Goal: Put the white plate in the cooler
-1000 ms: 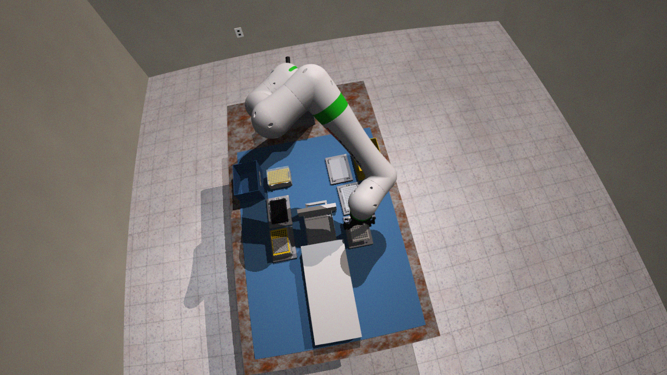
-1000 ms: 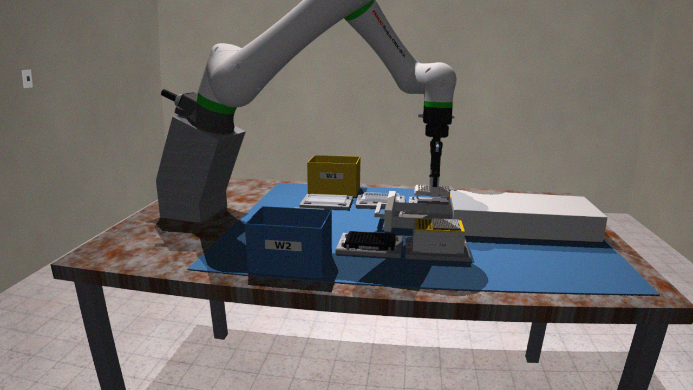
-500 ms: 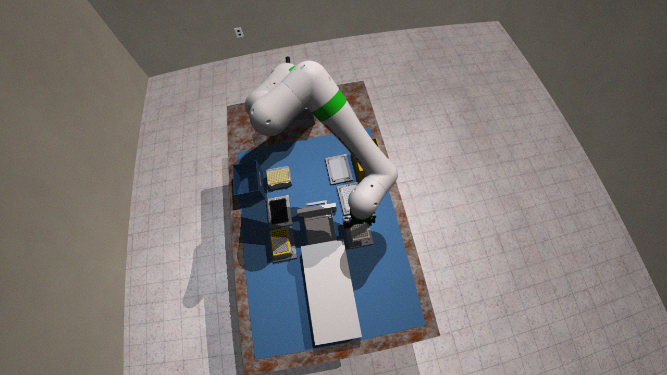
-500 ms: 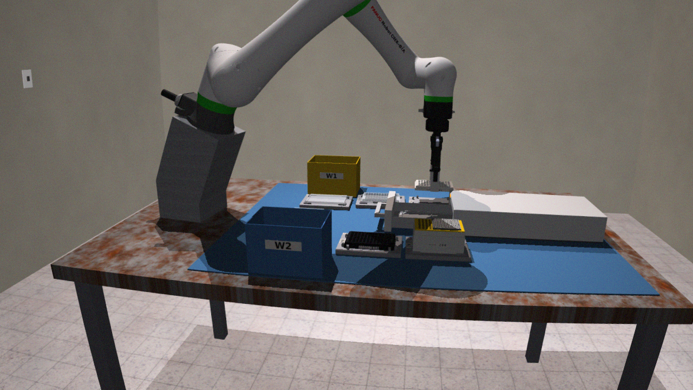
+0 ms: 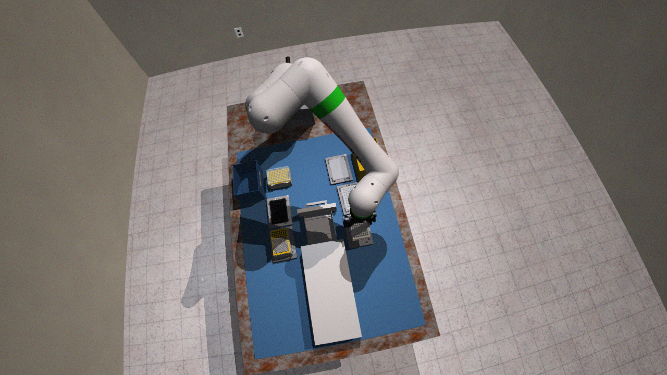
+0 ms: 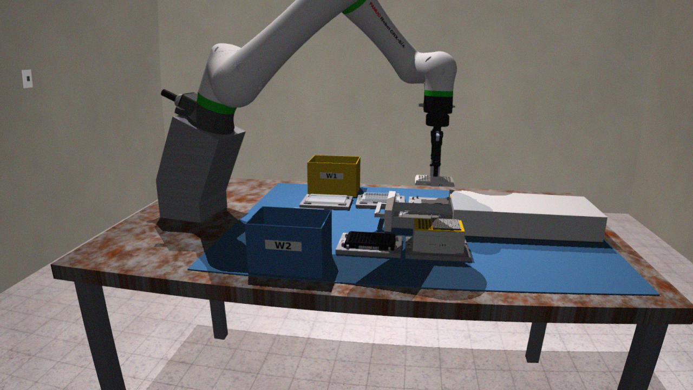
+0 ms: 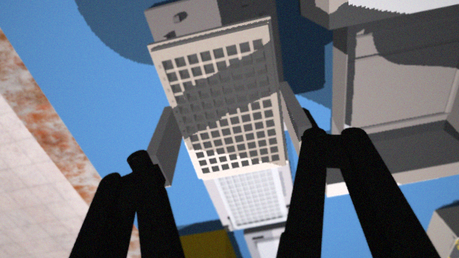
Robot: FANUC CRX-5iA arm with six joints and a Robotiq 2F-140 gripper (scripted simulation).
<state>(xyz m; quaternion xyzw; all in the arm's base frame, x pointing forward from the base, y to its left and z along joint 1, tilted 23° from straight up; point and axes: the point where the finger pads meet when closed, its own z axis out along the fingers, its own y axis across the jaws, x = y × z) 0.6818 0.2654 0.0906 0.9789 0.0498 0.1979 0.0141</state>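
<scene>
My hand is 19 cm to the left of the grey drawer and 8 cm above it. Round my hand: cooler CD (13 cm ahead, 17 cm to the right, 8 cm below); grey nest N1 (10 cm below); white plate (2 cm below).
</scene>
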